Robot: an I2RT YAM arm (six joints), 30 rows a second.
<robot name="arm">
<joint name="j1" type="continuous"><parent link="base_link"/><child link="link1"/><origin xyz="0 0 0.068" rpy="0 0 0"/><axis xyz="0 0 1"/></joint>
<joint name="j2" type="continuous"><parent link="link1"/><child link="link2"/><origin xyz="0.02 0.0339 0.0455" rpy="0 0 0"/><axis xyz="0 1 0"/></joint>
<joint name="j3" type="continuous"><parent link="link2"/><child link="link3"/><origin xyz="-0.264 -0.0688 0" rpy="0 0 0"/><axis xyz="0 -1 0"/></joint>
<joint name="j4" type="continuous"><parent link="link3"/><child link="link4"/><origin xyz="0.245 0.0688 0.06" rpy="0 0 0"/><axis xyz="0 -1 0"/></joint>
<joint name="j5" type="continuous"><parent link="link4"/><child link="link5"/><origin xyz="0.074 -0.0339 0.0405" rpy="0 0 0"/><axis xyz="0 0 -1"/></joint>
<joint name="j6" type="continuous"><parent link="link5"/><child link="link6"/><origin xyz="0.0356 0 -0.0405" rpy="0 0 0"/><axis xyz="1 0 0"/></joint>
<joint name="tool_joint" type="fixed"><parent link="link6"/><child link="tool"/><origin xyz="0 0 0" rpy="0 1.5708 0"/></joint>
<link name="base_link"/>
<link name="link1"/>
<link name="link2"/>
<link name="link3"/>
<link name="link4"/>
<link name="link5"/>
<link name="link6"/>
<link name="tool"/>
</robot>
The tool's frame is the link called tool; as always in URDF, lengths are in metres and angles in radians. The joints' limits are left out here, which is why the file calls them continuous.
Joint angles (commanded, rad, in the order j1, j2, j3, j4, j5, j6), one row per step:
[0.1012 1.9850 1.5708 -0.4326 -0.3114 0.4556]
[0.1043 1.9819 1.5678 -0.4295 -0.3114 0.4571]
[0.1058 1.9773 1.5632 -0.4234 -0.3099 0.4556]
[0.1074 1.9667 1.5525 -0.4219 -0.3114 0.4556]
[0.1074 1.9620 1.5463 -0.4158 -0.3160 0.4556]
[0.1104 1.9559 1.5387 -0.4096 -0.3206 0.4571]
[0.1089 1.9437 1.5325 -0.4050 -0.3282 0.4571]
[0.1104 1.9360 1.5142 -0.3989 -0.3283 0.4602]
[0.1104 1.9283 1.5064 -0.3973 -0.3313 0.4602]
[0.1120 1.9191 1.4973 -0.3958 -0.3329 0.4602]
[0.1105 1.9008 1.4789 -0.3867 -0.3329 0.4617]
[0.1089 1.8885 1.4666 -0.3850 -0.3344 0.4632]
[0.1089 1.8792 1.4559 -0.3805 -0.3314 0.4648]
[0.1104 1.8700 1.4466 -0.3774 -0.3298 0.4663]
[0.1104 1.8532 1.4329 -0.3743 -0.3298 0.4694]
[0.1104 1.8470 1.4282 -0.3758 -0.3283 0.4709]
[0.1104 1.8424 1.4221 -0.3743 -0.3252 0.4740]
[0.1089 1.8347 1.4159 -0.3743 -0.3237 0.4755]
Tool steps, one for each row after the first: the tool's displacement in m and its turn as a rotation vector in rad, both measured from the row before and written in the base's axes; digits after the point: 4 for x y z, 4 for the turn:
[-0.0007 0.0013 0.0006 0.0012 -0.0026 0.0020]
[-0.0007 0.0005 0.0009 -0.0014 -0.0067 0.0016]
[-0.0026 0.0005 0.0012 0.0013 -0.0013 0.0026]
[-0.0009 0.0001 0.0005 0.0039 -0.0042 0.0031]
[-0.0014 0.0013 0.0006 0.0048 -0.0037 0.0051]
[-0.0019 -0.0006 0.0035 0.0067 -0.0099 0.0037]
[-0.0028 0.0004 -0.0022 0.0015 0.0057 -0.0006]
[-0.0018 -0.0001 0.0008 0.0023 -0.0012 0.0020]
[-0.0022 0.0005 0.0010 0.0013 -0.0015 0.0027]
[-0.0037 -0.0011 0.0022 0.0019 -0.0083 -0.0025]
[-0.0029 -0.0009 0.0012 0.0022 -0.0010 -0.0016]
[-0.0021 -0.0003 0.0006 -0.0008 -0.0027 -0.0032]
[-0.0021 0.0003 0.0009 0.0001 -0.0025 -0.0006]
[-0.0036 -0.0004 0.0025 0.0026 -0.0049 -0.0021]
[-0.0015 -0.0002 0.0008 -0.0001 0.0005 -0.0021]
[-0.0012 -0.0002 -0.0001 -0.0003 0.0010 -0.0043]
[-0.0017 -0.0009 0.0010 0.0000 -0.0010 -0.0036]

